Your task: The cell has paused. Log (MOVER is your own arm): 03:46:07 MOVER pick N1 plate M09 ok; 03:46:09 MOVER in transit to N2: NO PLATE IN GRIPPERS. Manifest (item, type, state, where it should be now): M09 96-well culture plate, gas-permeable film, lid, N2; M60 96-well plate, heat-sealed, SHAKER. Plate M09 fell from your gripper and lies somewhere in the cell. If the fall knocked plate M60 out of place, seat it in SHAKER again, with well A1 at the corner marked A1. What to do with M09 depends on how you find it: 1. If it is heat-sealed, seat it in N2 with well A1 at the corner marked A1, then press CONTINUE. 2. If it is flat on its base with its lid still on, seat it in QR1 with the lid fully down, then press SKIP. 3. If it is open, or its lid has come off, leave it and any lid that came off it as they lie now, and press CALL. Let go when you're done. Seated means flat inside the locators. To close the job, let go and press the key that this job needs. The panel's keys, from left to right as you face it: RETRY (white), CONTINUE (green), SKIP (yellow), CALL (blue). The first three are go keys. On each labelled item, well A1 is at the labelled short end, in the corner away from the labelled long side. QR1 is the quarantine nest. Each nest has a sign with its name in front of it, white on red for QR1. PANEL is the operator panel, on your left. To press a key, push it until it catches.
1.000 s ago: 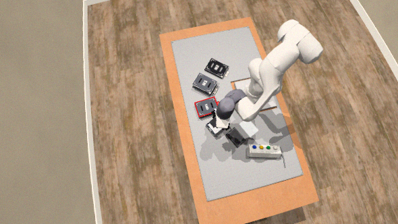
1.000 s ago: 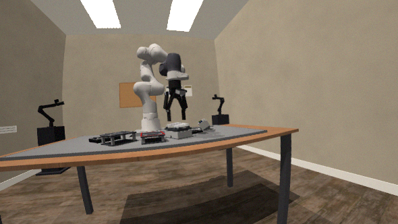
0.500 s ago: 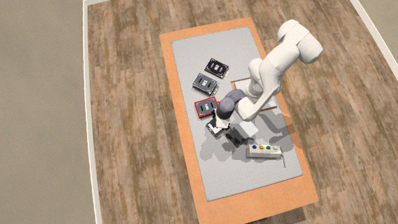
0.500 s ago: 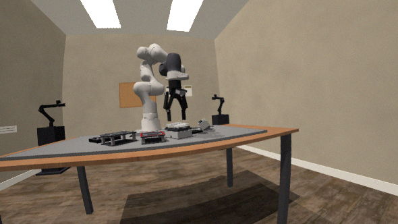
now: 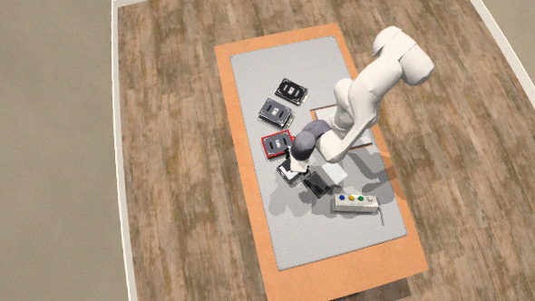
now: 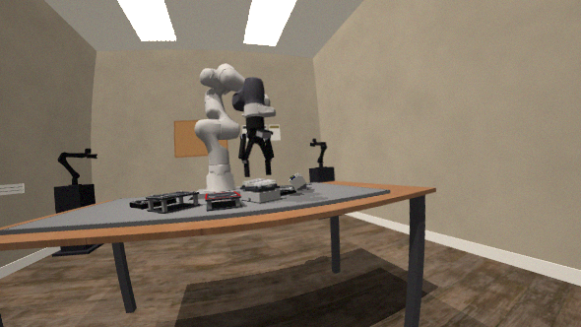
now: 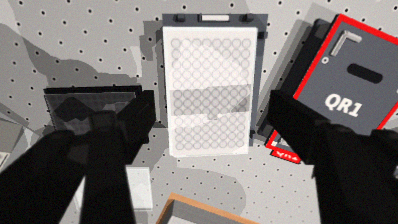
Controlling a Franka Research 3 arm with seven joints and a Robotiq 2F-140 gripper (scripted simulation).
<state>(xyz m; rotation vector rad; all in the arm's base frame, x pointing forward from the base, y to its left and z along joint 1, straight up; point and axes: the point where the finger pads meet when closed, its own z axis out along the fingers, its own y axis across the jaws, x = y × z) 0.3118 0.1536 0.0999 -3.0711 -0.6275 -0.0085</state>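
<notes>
Now: the white 96-well plate 5 cm below my hand. The rest, counted from my hand: pale lid 22 cm behind, 12 cm below, 7 cm to the left; dark plate 12 cm to the left, 11 cm below, 10 cm behind; QR1 nest 15 cm to the right, 9 cm below, 4 cm ahead.
</notes>
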